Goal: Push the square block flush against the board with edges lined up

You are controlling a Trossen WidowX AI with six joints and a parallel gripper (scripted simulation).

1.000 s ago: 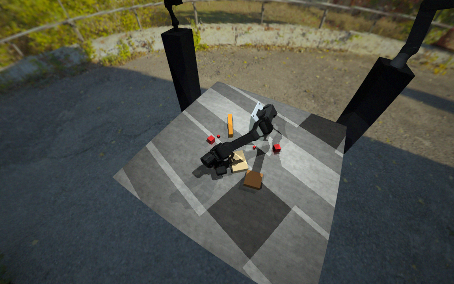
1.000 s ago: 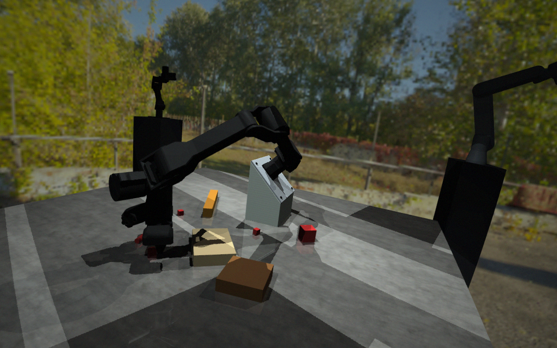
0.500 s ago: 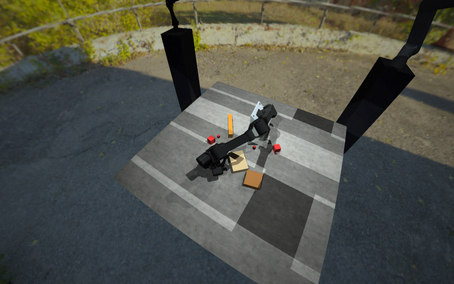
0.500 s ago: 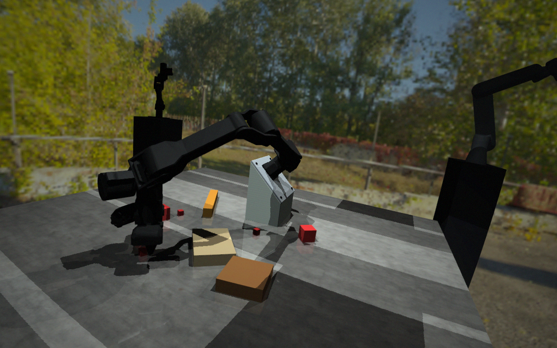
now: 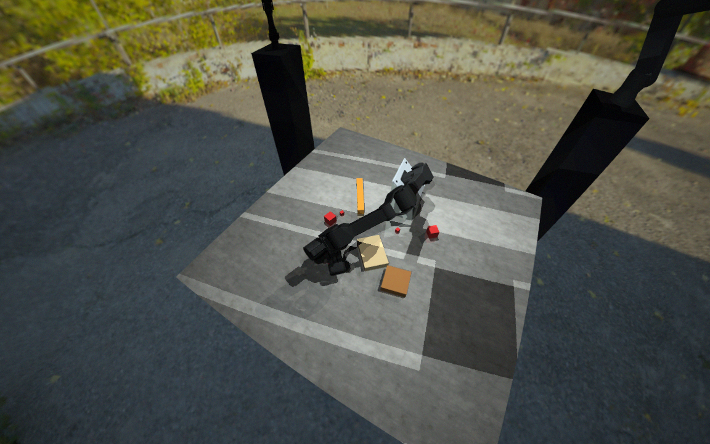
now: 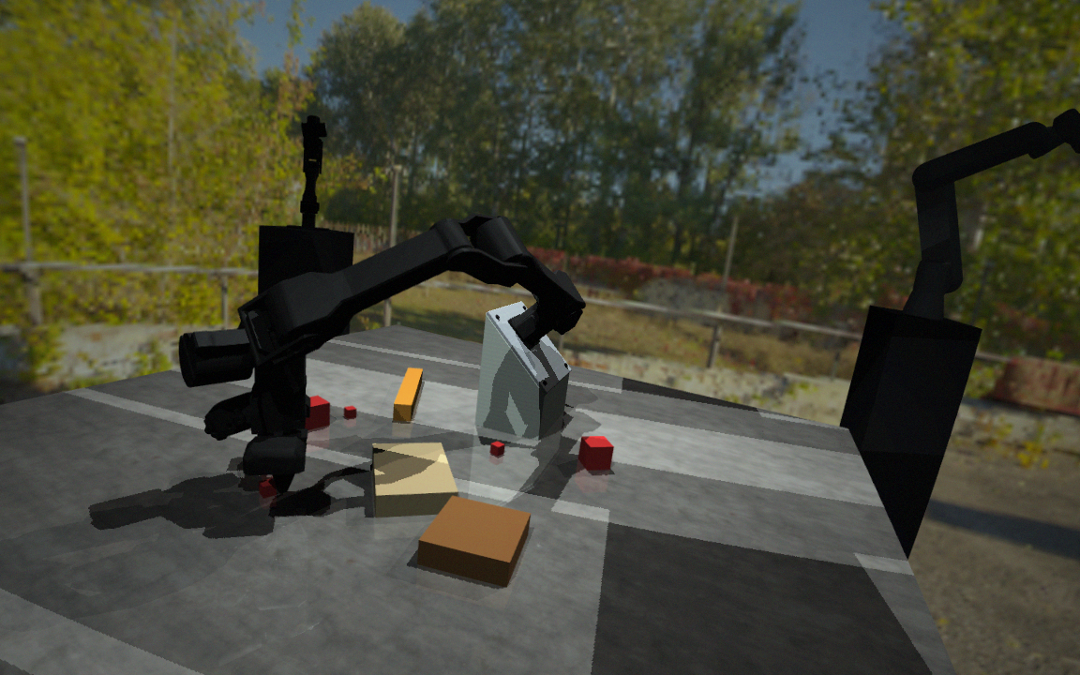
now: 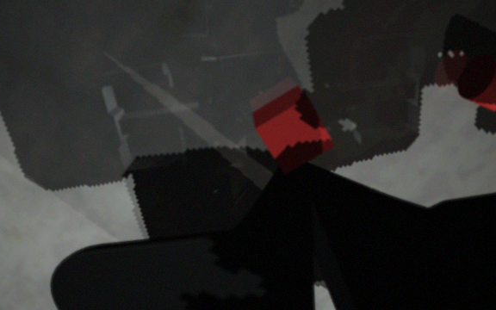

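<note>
My gripper tip is 130 mm to the right of the tan board, 100 mm past it and 10 mm below it. The rest, counted from my gripper tip: orange bar: 390 mm behind, 40 mm to the right, 10 mm above; then brown square block: 260 mm to the left, 10 mm behind, 10 mm above; then red rod: 70 mm behind, 60 mm to the right.
</note>
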